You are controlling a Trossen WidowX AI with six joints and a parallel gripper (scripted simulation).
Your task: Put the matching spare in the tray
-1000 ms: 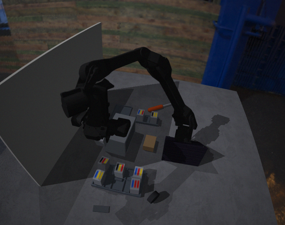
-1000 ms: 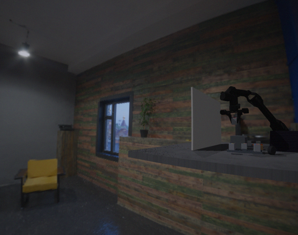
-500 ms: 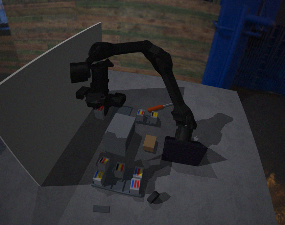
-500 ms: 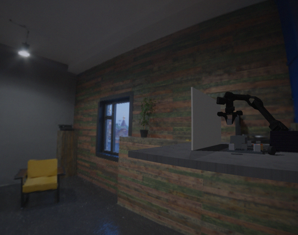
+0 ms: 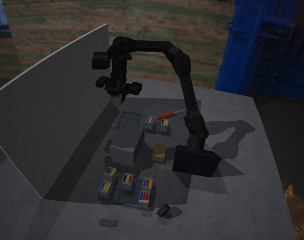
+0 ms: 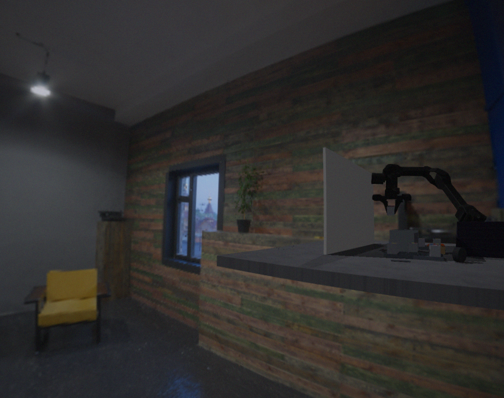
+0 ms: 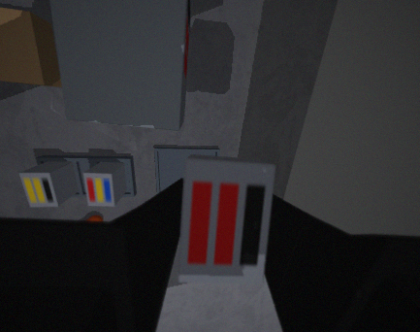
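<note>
Now: the tray 18 cm below my gripper tip, 8 cm to the right of it and 3 cm behind it. Also, from my gripper tip: grey mounted unit (13 cm below, 12 cm to the left, 6 cm behind); tan box (20 cm behind, 16 cm below, 12 cm to the left); grey panel (18 cm ahead, 7 cm to the left, 5 cm above).
</note>
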